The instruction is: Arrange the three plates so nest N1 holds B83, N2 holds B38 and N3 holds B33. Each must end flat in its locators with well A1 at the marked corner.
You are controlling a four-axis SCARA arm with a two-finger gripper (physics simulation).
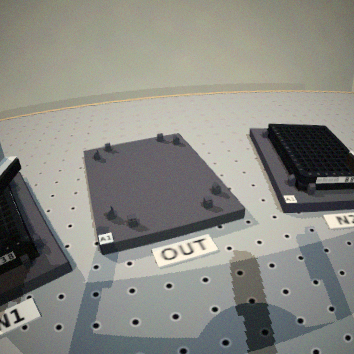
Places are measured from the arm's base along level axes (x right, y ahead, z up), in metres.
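Pixels of known places: gripper, fingertip midpoint: (181,138).
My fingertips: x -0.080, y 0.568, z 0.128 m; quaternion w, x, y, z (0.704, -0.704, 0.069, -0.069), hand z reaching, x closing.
Behind a point stands the place of what it marks.
A black plate (14,227) {x -0.200, y 0.636, z 0.038 m} whose label ends in 38 sits on nest N1 (55,265) {x -0.164, y 0.606, z 0.025 m} at the left edge; only part of it shows. A black plate (310,150) {x 0.085, y 0.700, z 0.038 m} sits on nest N2 (274,187) {x 0.029, y 0.672, z 0.018 m} at the right, looks flat, and its label is cut off and hard to read. The OUT nest (155,185) {x -0.083, y 0.691, z 0.025 m} between them is bare, with its locator posts and A1 mark showing. My gripper (181,138) {x -0.080, y 0.568, z 0.128 m} is open and empty, its black left fingertip beside the N1 plate at the left edge. Nest N3 does not show.
The OUT tag (185,250) {x -0.070, y 0.616, z 0.015 m}, N1 tag (19,317) {x -0.191, y 0.569, z 0.015 m} and N2 tag (342,220) {x 0.072, y 0.612, z 0.015 m} lie in front of their nests on the perforated table (155,305) {x -0.098, y 0.573, z 0.013 m}. Shadows of the arm fall across the front. A pale wall (175,45) stands behind.
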